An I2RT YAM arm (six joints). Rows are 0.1 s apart.
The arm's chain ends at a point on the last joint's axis. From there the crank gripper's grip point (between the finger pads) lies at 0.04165 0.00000 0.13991 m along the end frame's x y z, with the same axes.
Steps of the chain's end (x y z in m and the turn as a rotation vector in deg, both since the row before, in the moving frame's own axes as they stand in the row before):
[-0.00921 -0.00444 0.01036 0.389 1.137 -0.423]
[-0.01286 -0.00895 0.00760 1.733 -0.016 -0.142]
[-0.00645 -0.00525 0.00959 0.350 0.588 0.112]
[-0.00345 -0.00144 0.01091 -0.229 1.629 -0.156]
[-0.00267 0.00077 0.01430 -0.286 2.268 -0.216]
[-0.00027 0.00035 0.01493 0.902 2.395 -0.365]
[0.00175 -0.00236 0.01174 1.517 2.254 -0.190]
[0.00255 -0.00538 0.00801 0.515 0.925 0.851]
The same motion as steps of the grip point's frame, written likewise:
[-0.00645 -0.00570 0.00950 0.389 1.137 -0.423]
[-0.01290 -0.01328 0.00755 1.733 -0.016 -0.142]
[-0.00502 -0.00602 0.00915 0.350 0.588 0.112]
[0.00051 -0.00100 0.00967 -0.229 1.629 -0.156]
[0.00284 0.00130 0.01254 -0.286 2.268 -0.216]
[0.00553 -0.00212 0.01305 0.902 2.395 -0.365]
[0.00721 -0.00619 0.00994 1.517 2.254 -0.190]
[0.00481 -0.00600 0.00732 0.515 0.925 0.851]

